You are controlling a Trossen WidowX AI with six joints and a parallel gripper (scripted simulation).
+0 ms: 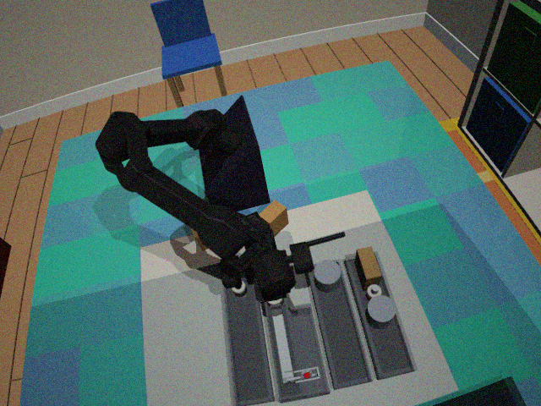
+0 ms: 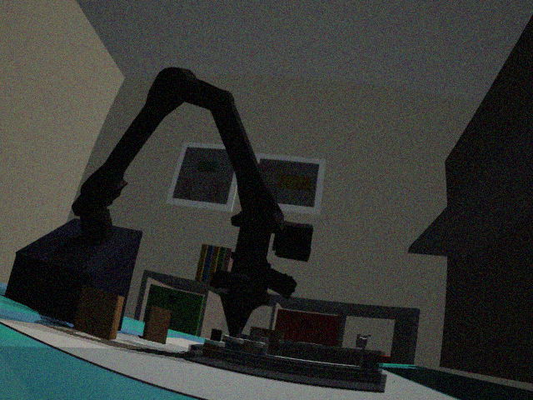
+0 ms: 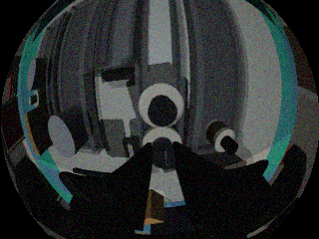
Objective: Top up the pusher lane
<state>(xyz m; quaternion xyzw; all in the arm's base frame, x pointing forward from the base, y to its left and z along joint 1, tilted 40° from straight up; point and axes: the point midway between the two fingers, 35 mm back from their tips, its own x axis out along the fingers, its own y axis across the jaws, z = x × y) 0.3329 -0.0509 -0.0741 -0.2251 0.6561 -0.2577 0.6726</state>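
Right now the sprung lane is 14 cm ahead of my gripper tip, 3 cm below it and 2 cm to the left of it. Round my gripper tip: black bar: 14 cm to the left, 9 cm behind, 4 cm below.
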